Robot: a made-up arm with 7 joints.
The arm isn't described. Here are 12 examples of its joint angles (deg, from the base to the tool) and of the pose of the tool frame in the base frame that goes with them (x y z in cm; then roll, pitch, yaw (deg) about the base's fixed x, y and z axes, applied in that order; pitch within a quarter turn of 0, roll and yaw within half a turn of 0).
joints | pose
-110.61 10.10 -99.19 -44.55 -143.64 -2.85 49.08 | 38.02 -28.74 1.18 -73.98 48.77 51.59
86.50 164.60 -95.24 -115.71 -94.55 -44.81 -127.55 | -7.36 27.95 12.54 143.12 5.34 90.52
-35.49 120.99 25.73 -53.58 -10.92 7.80 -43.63 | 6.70 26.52 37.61 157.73 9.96 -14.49
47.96 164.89 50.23 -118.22 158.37 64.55 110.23 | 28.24 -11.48 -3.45 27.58 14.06 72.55
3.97 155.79 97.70 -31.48 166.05 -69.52 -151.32 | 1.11 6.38 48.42 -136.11 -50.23 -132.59
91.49 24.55 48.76 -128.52 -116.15 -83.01 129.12 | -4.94 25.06 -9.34 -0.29 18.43 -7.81
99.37 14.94 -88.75 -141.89 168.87 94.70 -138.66 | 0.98 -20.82 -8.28 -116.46 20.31 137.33
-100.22 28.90 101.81 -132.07 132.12 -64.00 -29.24 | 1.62 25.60 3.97 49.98 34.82 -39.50
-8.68 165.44 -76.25 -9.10 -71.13 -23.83 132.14 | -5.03 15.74 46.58 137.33 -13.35 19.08
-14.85 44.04 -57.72 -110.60 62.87 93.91 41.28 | 21.41 -9.94 -23.24 -12.32 28.57 -20.89
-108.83 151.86 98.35 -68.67 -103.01 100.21 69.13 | -39.50 13.14 -14.02 38.55 17.50 -91.84
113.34 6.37 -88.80 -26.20 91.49 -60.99 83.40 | -40.15 -27.11 8.29 36.26 -28.88 126.28
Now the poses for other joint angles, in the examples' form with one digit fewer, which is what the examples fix.
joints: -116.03 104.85 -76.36 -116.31 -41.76 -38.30 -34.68
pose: 23.2 1.9 20.9 -53.2 59.2 70.5
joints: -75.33 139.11 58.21 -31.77 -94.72 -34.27 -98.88
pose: -30.3 27.4 26.7 167.4 18.4 87.3
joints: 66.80 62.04 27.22 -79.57 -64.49 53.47 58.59
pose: -1.5 37.9 -17.2 108.3 11.5 -14.0
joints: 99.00 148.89 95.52 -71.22 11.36 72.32 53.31
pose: 42.4 9.3 -0.9 89.6 -43.2 -35.4
